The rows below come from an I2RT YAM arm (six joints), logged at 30 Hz.
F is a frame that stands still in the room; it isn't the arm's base.
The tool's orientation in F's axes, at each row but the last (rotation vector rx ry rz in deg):
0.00 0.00 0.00
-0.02 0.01 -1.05
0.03 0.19 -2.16
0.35 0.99 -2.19
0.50 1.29 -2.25
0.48 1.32 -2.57
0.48 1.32 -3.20
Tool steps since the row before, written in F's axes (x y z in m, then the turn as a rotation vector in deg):
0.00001 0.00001 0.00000 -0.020 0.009 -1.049
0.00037 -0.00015 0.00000 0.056 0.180 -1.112
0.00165 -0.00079 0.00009 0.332 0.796 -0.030
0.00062 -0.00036 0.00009 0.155 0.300 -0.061
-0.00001 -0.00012 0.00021 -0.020 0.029 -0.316
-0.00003 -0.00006 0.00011 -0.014 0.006 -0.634
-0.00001 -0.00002 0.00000 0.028 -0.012 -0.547
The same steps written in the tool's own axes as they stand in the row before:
0.00001 0.00001 0.00000 -0.020 0.009 -1.049
0.00037 -0.00014 0.00000 0.053 0.181 -1.112
0.00168 -0.00073 0.00010 0.302 0.808 -0.029
0.00063 -0.00034 0.00010 0.144 0.305 -0.060
-0.00001 -0.00012 0.00021 -0.014 0.026 -0.317
-0.00003 -0.00006 0.00011 0.000 0.000 -0.634
-0.00001 -0.00002 0.00000 0.041 -0.015 -0.546

